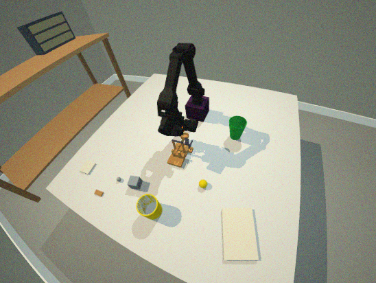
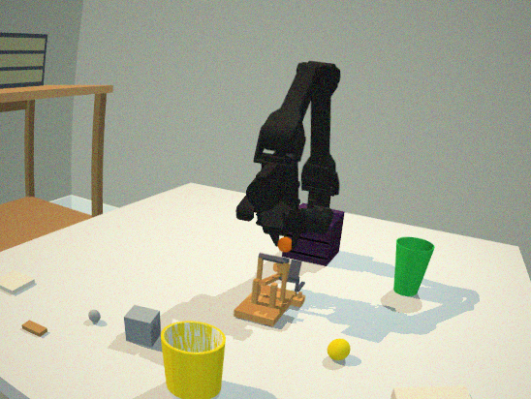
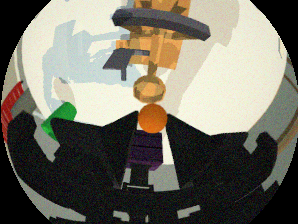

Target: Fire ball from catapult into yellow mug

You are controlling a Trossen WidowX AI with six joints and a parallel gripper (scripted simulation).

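Now: gripper tip 6 cm short of the wooden catapult, 5 cm above it and 4 cm to the right of it. The rest, counted from my gripper tip: orange ball 1 cm above; then green cup 25 cm to the left, 16 cm behind, 7 cm below; then yellow ball 22 cm to the left, 20 cm ahead, 8 cm below.
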